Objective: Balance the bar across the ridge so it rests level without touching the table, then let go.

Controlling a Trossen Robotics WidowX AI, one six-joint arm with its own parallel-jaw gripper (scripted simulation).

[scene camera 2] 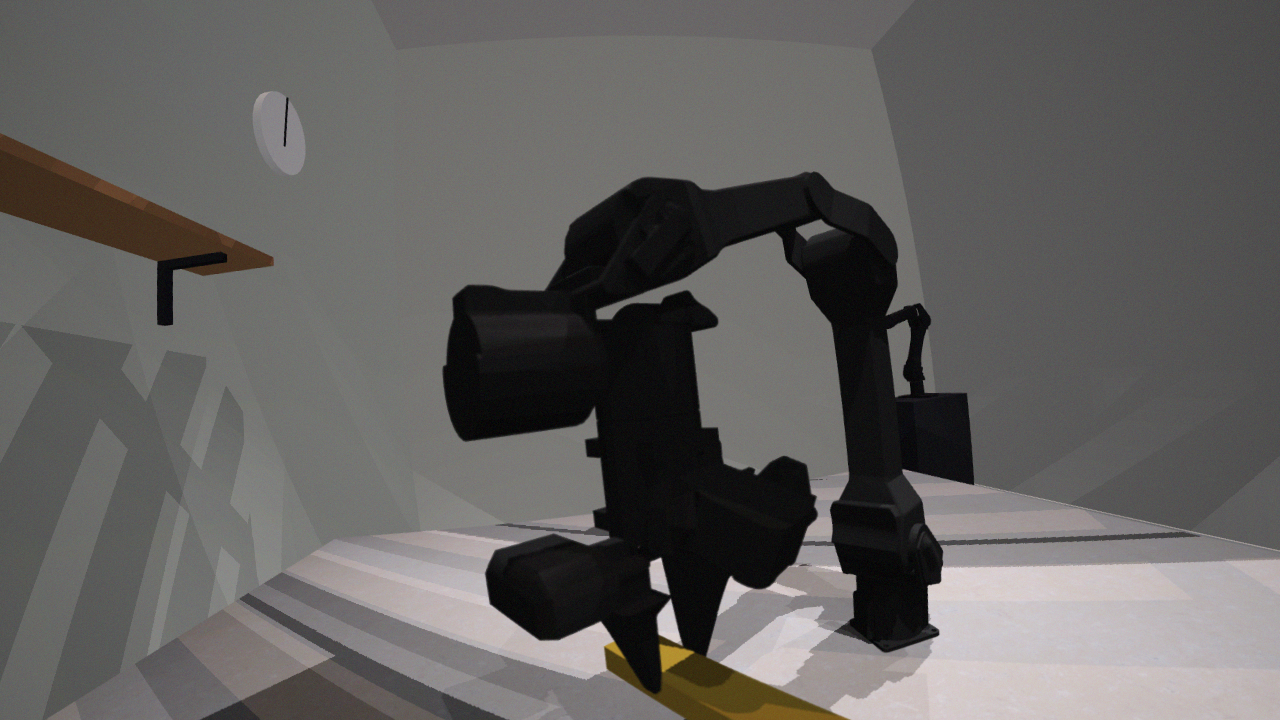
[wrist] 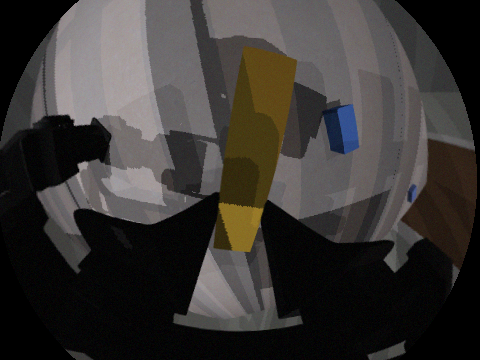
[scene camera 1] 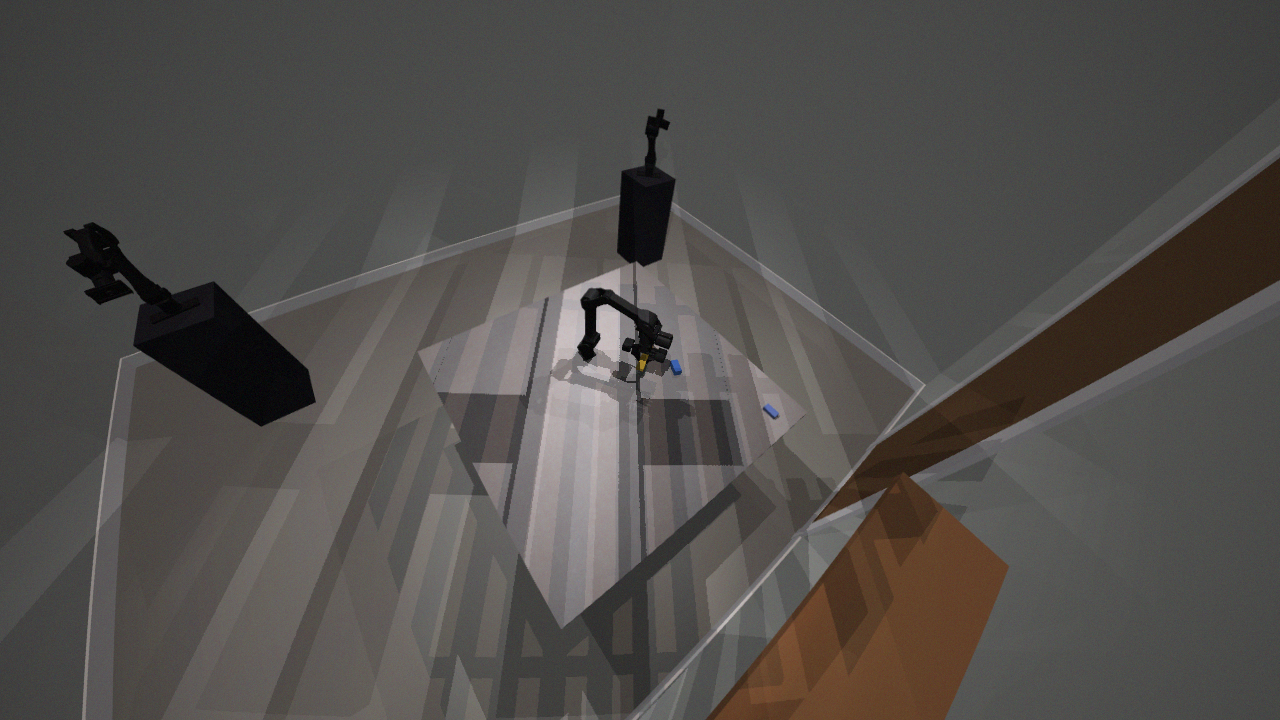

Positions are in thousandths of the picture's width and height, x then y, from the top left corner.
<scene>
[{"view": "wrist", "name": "my gripper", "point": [501, 560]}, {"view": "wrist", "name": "yellow bar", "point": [549, 257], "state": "held by my gripper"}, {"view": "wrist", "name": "blue block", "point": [711, 343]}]
</scene>
